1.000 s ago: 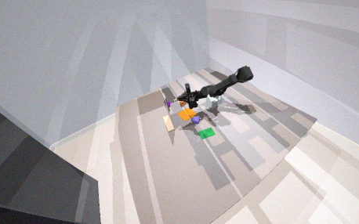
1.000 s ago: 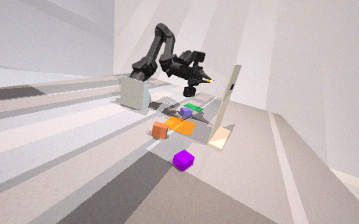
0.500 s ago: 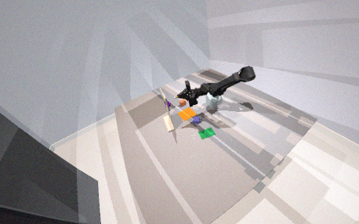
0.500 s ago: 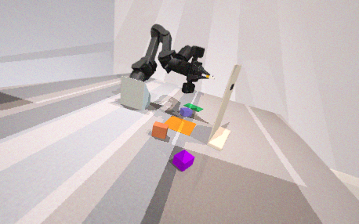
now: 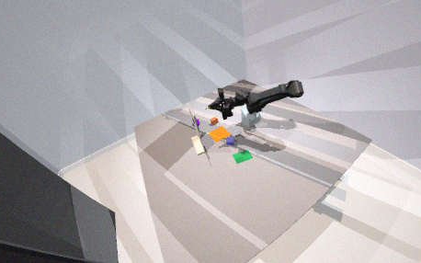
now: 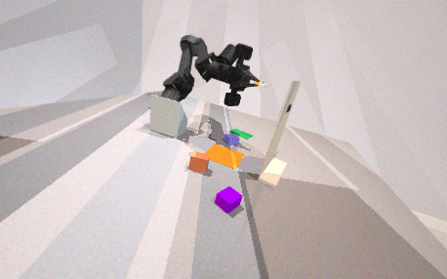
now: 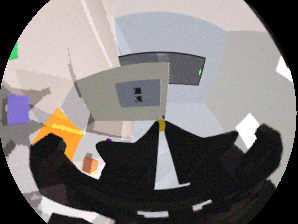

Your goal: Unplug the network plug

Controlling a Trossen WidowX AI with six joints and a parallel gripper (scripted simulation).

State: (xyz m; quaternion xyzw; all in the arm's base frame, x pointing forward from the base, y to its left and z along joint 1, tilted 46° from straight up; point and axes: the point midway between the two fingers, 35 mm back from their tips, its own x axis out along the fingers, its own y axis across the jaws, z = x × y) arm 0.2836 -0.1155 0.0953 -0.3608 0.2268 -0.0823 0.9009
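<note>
The flat orange square lies 50 mm behind my gripper tip, 20 mm to the right of it and 250 mm below it. Round my gripper tip: upright beige panel: 110 mm ahead, 20 mm to the right, 130 mm below; then network plug: 10 mm ahead; then violet cube: 50 mm behind, 100 mm to the left, 240 mm below.
</note>
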